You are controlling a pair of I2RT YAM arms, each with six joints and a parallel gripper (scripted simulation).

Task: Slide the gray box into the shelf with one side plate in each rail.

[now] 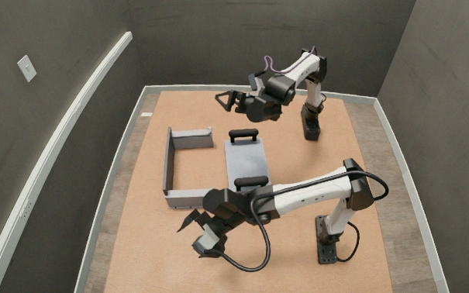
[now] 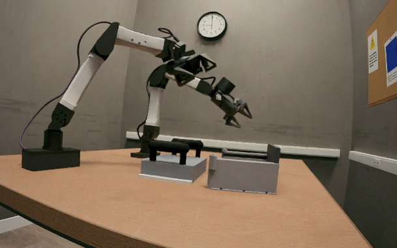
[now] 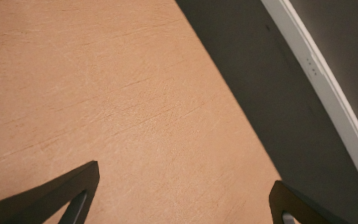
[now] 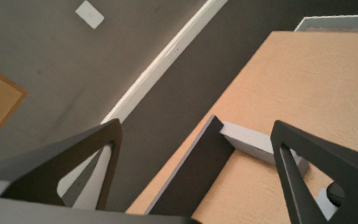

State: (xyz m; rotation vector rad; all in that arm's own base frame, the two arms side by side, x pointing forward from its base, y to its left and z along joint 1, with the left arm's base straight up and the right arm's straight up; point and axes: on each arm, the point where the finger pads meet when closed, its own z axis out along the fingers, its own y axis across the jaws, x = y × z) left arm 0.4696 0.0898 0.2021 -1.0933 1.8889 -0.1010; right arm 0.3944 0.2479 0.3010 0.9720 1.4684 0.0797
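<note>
The gray box lies 15 cm behind my left hand, 41 cm to the right of it and 16 cm below it. From my left hand the other things lie so: back plate (16 cm ahead, 37 cm to the right, 12 cm below).
My right gripper is now 8 cm past the gray box, 5 cm to the right of it and 30 cm above it. The rest, counted from my right hand: back plate 23 cm ahead, 8 cm to the left, 26 cm below.
</note>
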